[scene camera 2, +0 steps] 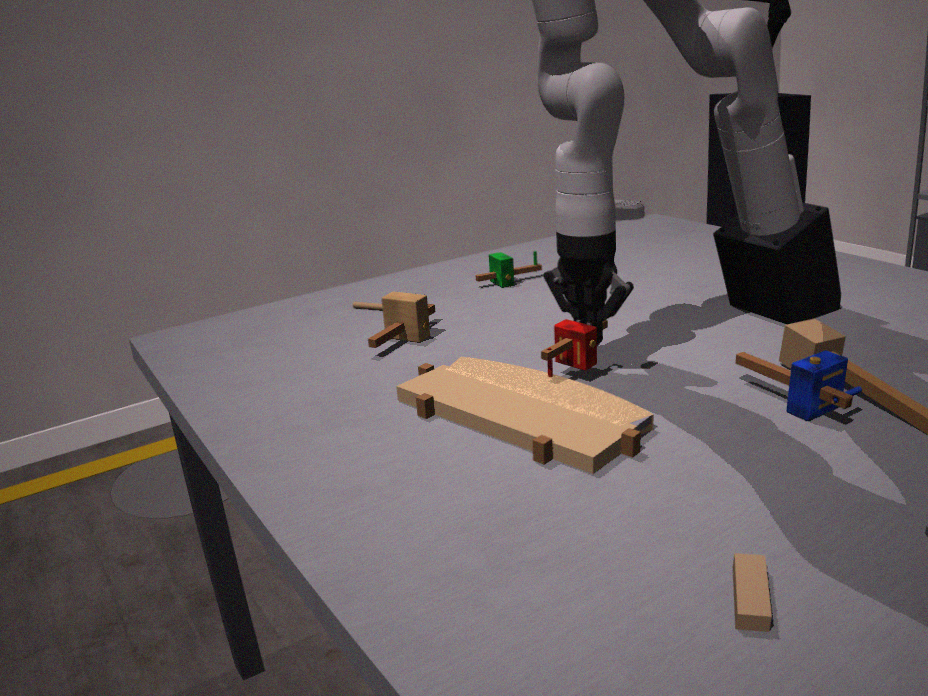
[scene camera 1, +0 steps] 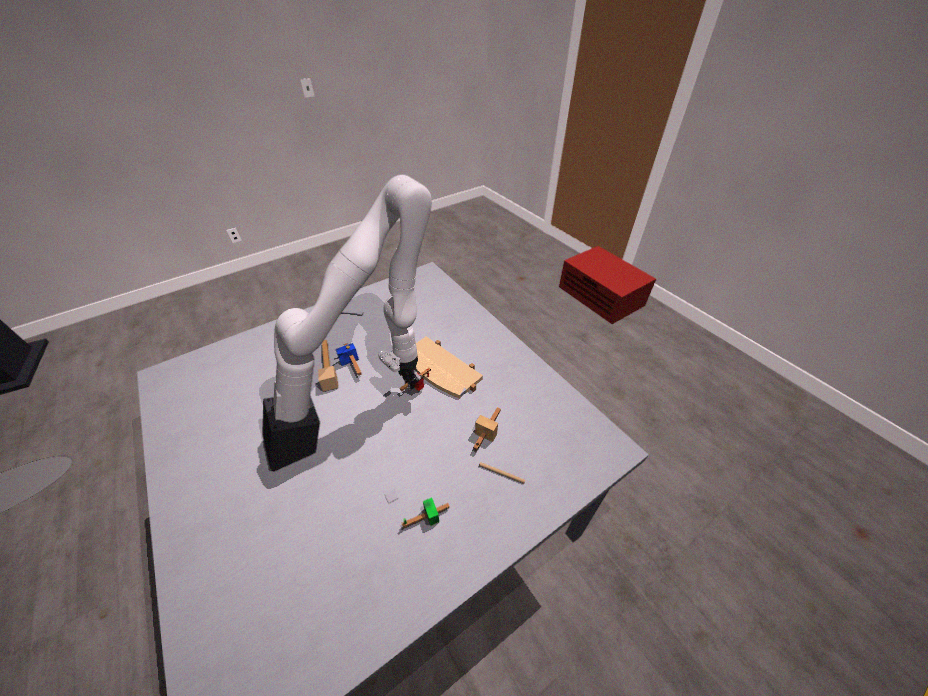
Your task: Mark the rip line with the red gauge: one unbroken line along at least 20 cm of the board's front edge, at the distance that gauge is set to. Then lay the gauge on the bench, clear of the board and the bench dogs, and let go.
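Frame: origin at the arm's base, x down, y right, z back, level; metres.
Where they show: gripper, fingertip midpoint: (scene camera 2: 588, 345) (scene camera 1: 410, 387); arm's base, link origin: (scene camera 2: 770, 220) (scene camera 1: 291, 410).
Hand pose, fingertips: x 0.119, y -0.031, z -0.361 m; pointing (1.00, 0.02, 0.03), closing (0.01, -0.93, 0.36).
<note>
Each offset is from my fingertips to the top centre of the thing. "*": to the spot under its first point.
The red gauge @(dx -0.038, dy -0.012, dz -0.025 m) (scene camera 1: 419, 385) (scene camera 2: 575, 346) is in my gripper (scene camera 1: 413, 379) (scene camera 2: 589, 322), which is shut on it. The gauge is upright, beside the board's long edge on the robot's side. Its stem points toward the board, with a red pin @(* dx -0.001, dy -0.034, dz -0.079 m) (scene camera 2: 550, 365) hanging down close to that edge; contact cannot be told. The pale board @(dx +0.015, dy -0.064, dz -0.134 m) (scene camera 1: 448, 367) (scene camera 2: 509, 414) lies flat, with a rough, glittering strip along the edge nearest the gauge. Small brown bench dogs (scene camera 1: 475, 366) (scene camera 2: 541, 448) stand around its other sides. A marked line cannot be made out.
A blue gauge @(dx -0.034, dy -0.220, dz +0.160 m) (scene camera 1: 347, 353) (scene camera 2: 815, 384) and a mallet (scene camera 1: 327, 378) (scene camera 2: 811, 344) lie near the robot's base. A plain wooden gauge @(dx -0.032, dy +0.251, dz -0.169 m) (scene camera 1: 485, 427) (scene camera 2: 405, 316), a thin rod @(dx +0.024, dy +0.397, dz -0.145 m) (scene camera 1: 502, 472) (scene camera 2: 367, 305) and a green gauge @(dx -0.018, dy +0.422, dz +0.104 m) (scene camera 1: 431, 511) (scene camera 2: 500, 269) lie beyond the board's end. A small wood block @(dx +0.020, dy -0.461, dz -0.144 m) (scene camera 2: 751, 591) lies apart.
</note>
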